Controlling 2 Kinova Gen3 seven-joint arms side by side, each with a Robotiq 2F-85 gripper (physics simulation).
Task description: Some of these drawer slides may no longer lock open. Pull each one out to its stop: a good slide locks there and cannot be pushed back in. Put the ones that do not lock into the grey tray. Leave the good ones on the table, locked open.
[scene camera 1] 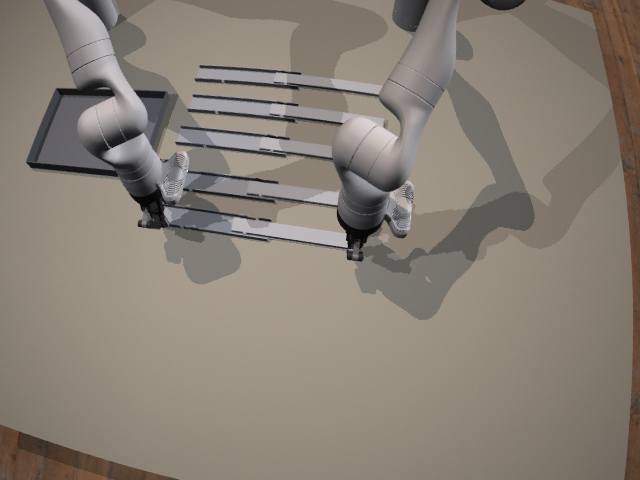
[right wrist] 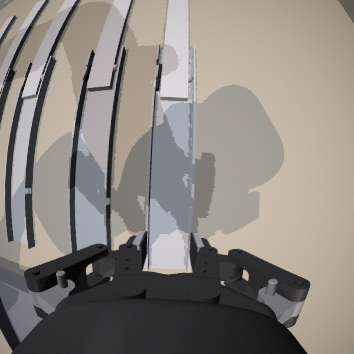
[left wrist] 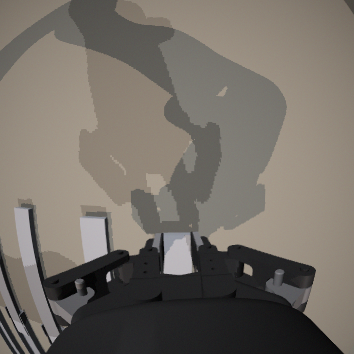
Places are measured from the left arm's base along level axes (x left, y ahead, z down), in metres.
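Pixels of known places: left gripper, fingertip midpoint: (scene camera 1: 354,242) (left wrist: 176,242); right gripper, fingertip midpoint: (scene camera 1: 167,214) (right wrist: 168,241); left arm's base, link origin: (scene camera 1: 410,19).
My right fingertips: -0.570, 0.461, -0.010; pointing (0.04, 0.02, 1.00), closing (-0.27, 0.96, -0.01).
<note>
Ahead of a thing's pixels: the offset from my right fingertips to its top centre, as dx, dy, dz. "spot": to the spot under its first point.
Five drawer slides lie side by side, all drawn out long. The nearest slide (scene camera 1: 310,233) (left wrist: 178,257) (right wrist: 172,150) has its thin inner rail far out of the wider channel. My left gripper (scene camera 1: 355,254) (left wrist: 176,242) is shut on the inner rail's end, at the picture's right. My right gripper (scene camera 1: 150,223) (right wrist: 168,241) is shut on the channel's other end. The fourth slide (scene camera 1: 222,184) (left wrist: 94,240) (right wrist: 92,175), third slide @(spot: +0.114, -0.154, +0.008) (scene camera 1: 222,138), second slide @(spot: +0.137, -0.231, +0.008) (scene camera 1: 232,106) and top slide @(spot: +0.161, -0.313, +0.008) (scene camera 1: 242,75) lie beyond it. The grey tray @(spot: -0.222, -0.132, -0.005) (scene camera 1: 72,169) is at the left, partly behind the right arm.
The left arm (scene camera 1: 367,149) hides the right ends of some farther slides in scene camera 1. The right arm (scene camera 1: 113,121) reaches over the tray's right part. A wooden floor (scene camera 1: 612,67) shows past the table's edge.
</note>
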